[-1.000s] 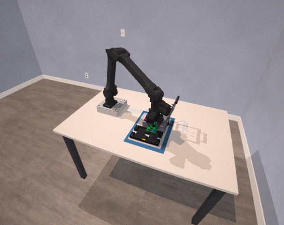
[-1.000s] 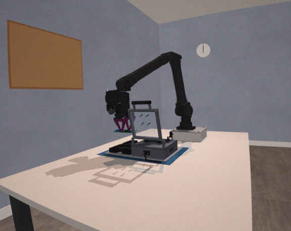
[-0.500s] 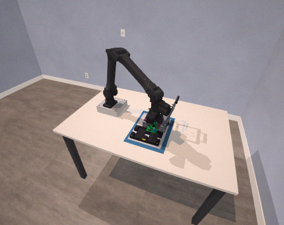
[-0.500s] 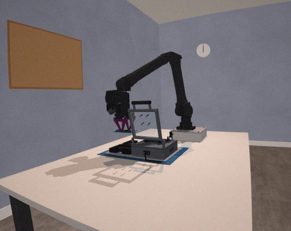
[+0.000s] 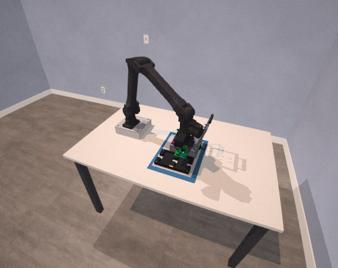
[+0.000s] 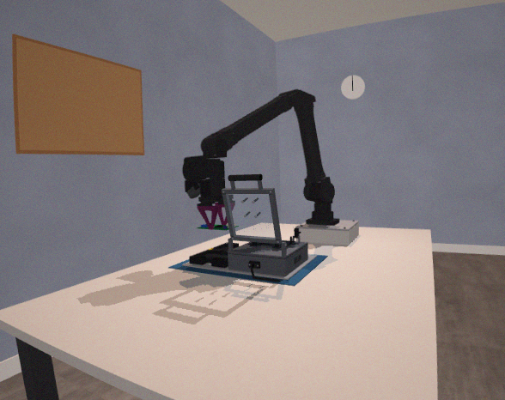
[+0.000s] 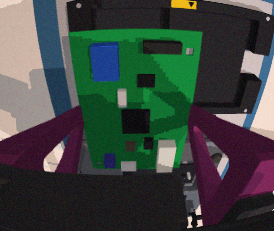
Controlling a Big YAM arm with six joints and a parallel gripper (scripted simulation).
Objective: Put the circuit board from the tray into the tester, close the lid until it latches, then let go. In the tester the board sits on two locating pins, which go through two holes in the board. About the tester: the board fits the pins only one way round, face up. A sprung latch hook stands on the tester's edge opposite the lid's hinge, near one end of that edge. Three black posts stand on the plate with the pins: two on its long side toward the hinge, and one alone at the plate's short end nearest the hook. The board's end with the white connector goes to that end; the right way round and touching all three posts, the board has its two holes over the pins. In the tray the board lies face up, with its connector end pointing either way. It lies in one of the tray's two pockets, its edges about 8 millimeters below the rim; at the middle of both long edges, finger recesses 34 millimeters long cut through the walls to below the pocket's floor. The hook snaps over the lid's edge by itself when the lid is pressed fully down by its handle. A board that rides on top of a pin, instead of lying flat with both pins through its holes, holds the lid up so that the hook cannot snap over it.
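My gripper is now right at the green circuit board. From my hand the other things lie so: clear lid: 80 mm ahead, 170 mm to the left, 60 mm above; small latch hook: 110 mm behind, 220 mm to the left, 30 mm below.
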